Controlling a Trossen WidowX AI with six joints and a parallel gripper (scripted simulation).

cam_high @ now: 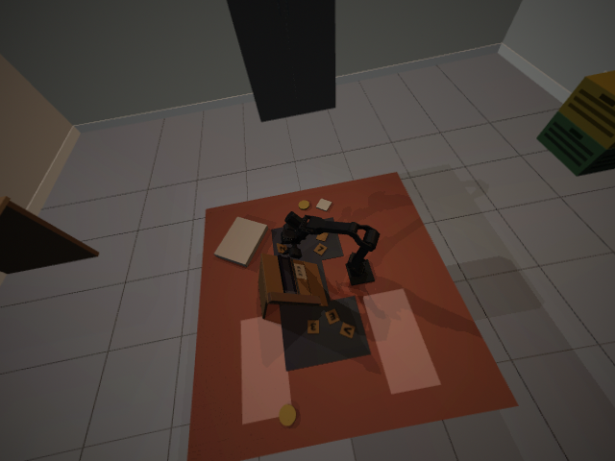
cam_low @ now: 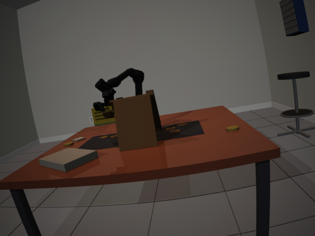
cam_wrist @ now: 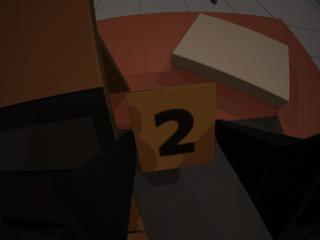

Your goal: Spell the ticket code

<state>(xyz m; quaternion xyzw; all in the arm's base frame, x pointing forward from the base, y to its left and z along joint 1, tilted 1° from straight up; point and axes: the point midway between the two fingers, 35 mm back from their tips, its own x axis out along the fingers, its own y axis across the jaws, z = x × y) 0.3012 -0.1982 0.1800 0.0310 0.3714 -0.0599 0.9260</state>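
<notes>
Now: the white ticket 110 mm to the left of my gripper tip, 70 mm below it and 40 mm behind it. Round my gripper tip: book (250 mm to the right, 210 mm ahead, 160 mm below); then dark mat (170 mm below, 160 mm to the left, 120 mm behind); then tile (right at my gripper tip).
</notes>
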